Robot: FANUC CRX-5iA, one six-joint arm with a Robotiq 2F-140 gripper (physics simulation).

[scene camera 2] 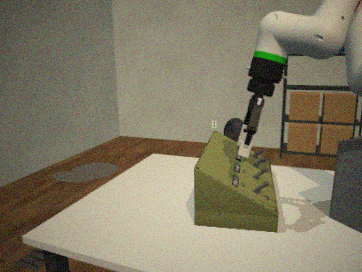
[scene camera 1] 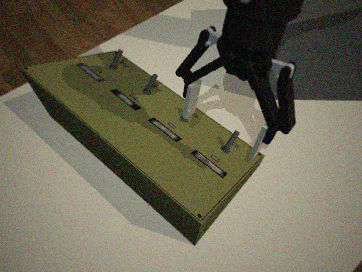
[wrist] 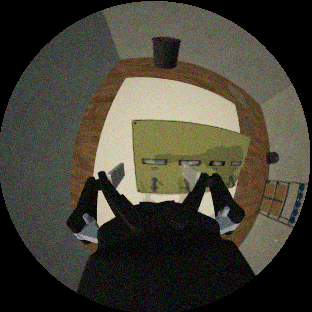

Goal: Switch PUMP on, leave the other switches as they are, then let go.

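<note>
My gripper is visible, in scene camera 2 and the wrist view as well. An olive switch box is also visible.
</note>
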